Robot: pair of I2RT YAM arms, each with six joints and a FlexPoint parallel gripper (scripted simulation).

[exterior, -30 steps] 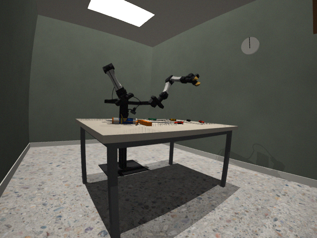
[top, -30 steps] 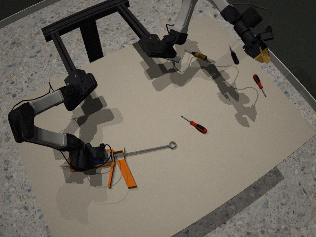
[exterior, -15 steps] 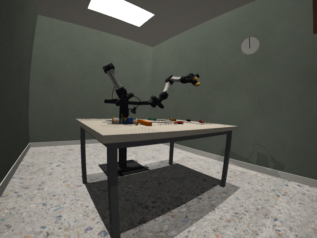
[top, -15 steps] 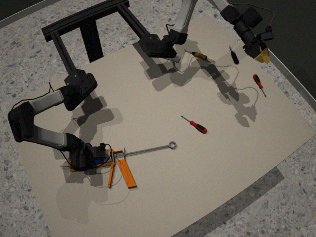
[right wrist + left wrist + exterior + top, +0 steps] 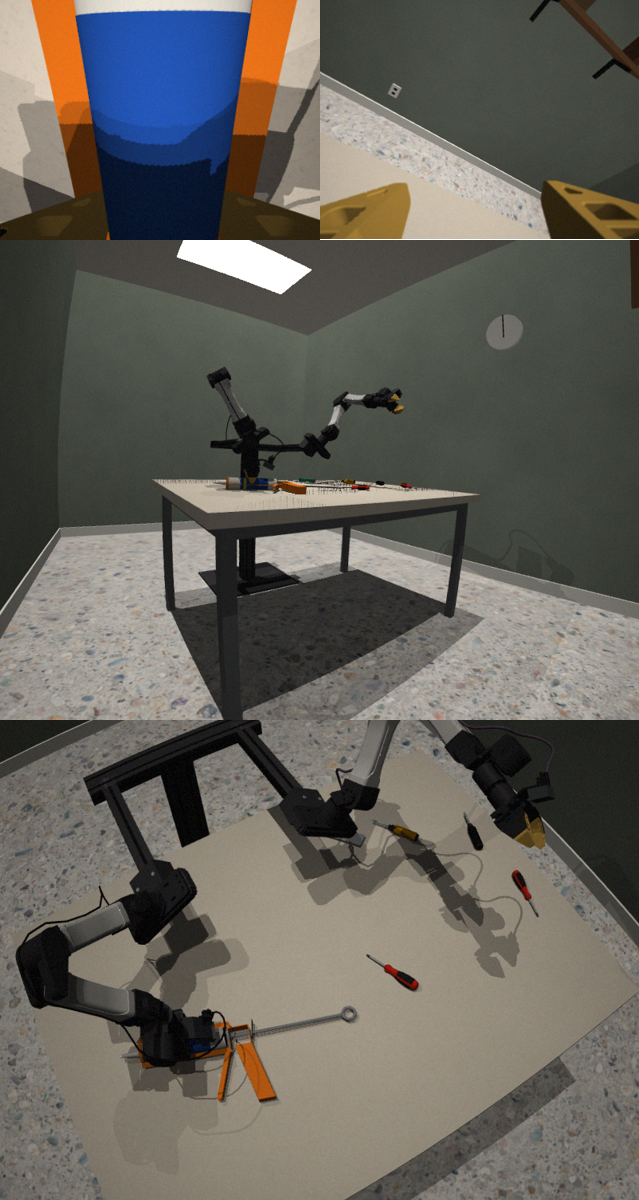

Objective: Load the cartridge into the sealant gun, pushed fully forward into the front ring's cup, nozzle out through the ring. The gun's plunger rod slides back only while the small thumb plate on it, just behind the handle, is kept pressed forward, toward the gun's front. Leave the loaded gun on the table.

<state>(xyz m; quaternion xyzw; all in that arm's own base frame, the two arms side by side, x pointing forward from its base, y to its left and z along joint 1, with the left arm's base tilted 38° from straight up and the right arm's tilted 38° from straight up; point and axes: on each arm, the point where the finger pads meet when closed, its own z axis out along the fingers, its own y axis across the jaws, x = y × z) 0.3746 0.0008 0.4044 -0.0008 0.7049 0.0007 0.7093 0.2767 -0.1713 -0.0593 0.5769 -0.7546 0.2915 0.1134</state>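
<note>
The cartridge is 2 cm to the right of my right hand, 1 cm below it and 1 cm behind it. The rest, counted from my right hand: thumb plate 17 cm to the left, 6 cm ahead, 2 cm below; then plunger rod 26 cm to the left, 10 cm ahead, 2 cm below; then green-handled tool 68 cm to the left, 38 cm behind, 3 cm below.
</note>
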